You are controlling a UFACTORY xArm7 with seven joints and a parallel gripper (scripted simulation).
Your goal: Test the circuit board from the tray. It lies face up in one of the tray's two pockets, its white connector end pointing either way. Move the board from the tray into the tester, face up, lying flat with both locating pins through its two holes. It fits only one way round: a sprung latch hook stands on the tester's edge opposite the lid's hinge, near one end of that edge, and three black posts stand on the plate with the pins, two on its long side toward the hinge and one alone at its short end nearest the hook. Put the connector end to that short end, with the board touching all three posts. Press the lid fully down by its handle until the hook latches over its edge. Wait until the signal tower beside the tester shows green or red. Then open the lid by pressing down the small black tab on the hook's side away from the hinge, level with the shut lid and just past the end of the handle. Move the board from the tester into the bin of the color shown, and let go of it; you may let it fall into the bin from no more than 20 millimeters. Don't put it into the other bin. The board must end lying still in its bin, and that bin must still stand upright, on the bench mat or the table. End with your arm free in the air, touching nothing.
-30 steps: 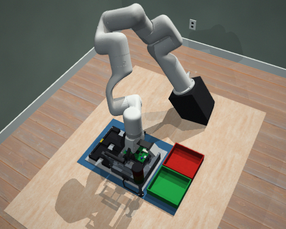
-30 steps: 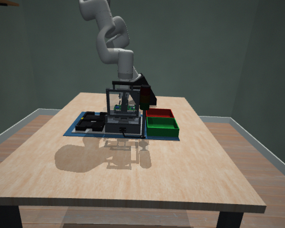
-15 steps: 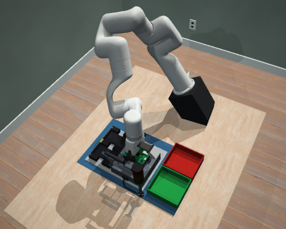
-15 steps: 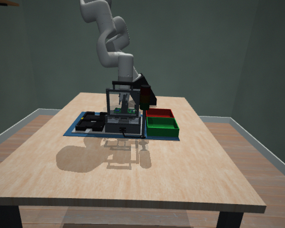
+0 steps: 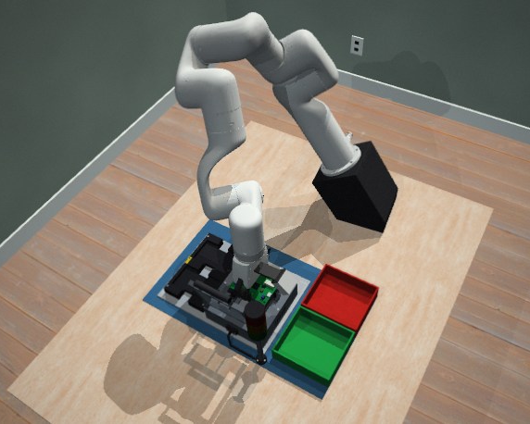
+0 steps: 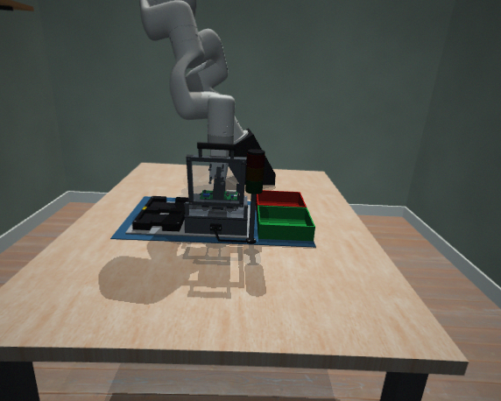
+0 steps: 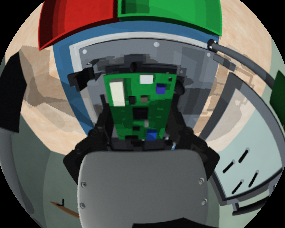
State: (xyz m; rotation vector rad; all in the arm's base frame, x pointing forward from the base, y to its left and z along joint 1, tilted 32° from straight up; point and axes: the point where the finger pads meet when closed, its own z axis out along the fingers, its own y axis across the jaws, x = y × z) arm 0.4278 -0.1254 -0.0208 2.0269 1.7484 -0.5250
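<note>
Now: hand right at the green circuit board. The rest, counted from my hand: clear lid 120 mm ahead, 90 mm above, 20 mm to the right; tester plate 20 mm below, 10 mm ahead; green bin 190 mm to the left, 80 mm below, 70 mm ahead.
</note>
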